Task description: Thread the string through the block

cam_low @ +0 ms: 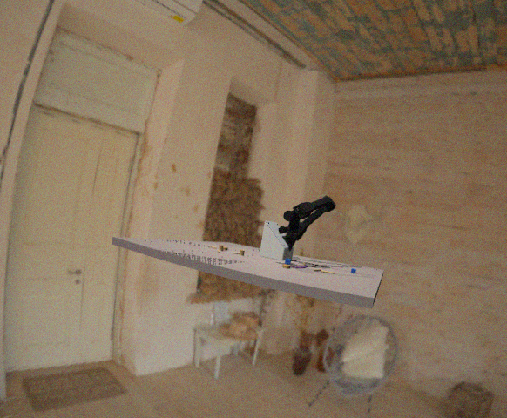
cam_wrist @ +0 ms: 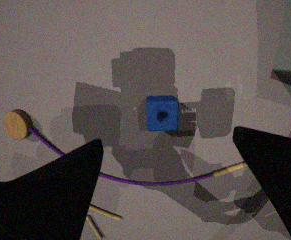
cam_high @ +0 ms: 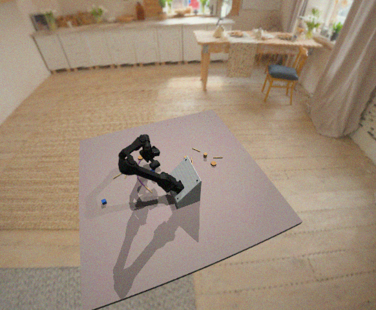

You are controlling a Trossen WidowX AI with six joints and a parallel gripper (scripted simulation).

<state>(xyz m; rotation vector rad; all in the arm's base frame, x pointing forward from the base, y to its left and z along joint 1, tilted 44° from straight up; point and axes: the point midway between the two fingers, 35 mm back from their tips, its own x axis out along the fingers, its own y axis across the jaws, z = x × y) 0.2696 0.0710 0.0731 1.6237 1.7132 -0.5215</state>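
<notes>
My gripper tip is 60 mm above the blue cube. From my gripper tip the other things lie so: round wooden button (180 mm ahead, 70 mm below, 40 mm to the left); then thin wooden stick (110 mm behind, 80 mm to the left, 70 mm below).
</notes>
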